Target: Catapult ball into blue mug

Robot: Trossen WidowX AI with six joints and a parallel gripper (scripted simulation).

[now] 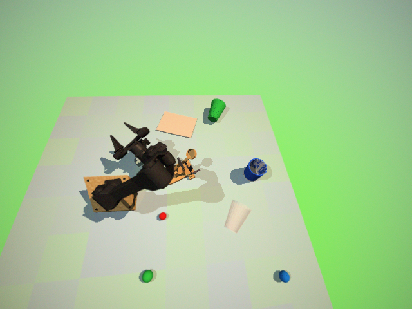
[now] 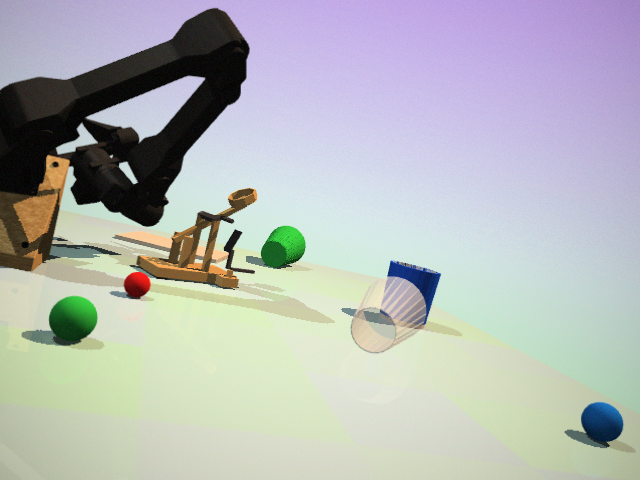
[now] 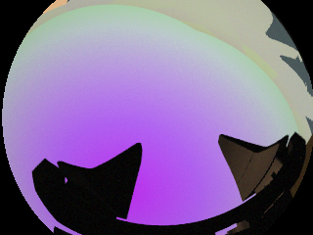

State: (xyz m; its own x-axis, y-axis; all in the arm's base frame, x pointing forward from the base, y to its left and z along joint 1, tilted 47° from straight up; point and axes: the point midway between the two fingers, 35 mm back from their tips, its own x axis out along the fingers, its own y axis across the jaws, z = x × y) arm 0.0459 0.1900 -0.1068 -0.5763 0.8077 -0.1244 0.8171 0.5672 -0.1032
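The catapult frame lies 26 cm ahead of my gripper tip, 15 cm to the right of it and 11 cm below it. Round my gripper tip: tan board: 25 cm ahead, 19 cm below, 15 cm to the left; wooden catapult: 28 cm ahead, 16 cm to the right, 12 cm below; red ball: 36 cm to the right, 18 cm below, 16 cm ahead.
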